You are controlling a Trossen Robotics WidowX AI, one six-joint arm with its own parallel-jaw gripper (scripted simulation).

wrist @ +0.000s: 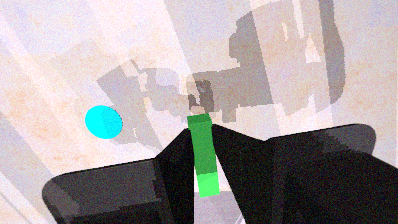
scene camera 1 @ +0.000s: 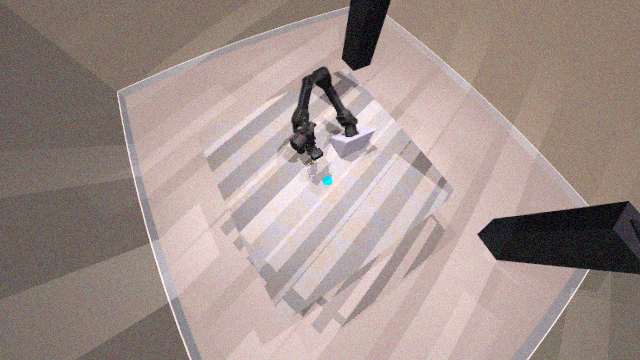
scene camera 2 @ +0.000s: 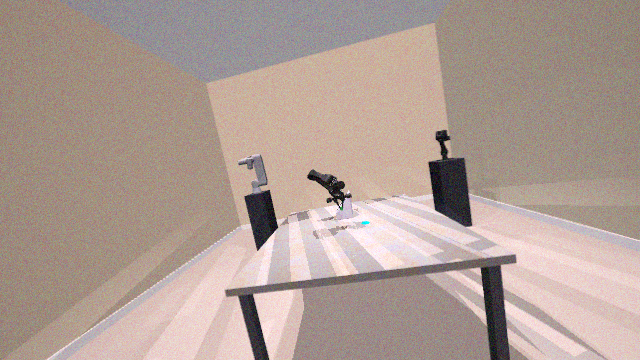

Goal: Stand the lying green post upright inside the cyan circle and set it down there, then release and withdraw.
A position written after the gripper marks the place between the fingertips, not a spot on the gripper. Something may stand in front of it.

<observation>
The gripper (wrist: 200, 132) holds a green post (wrist: 205, 163). Also in view: a cyan circle (wrist: 104, 122).
</observation>
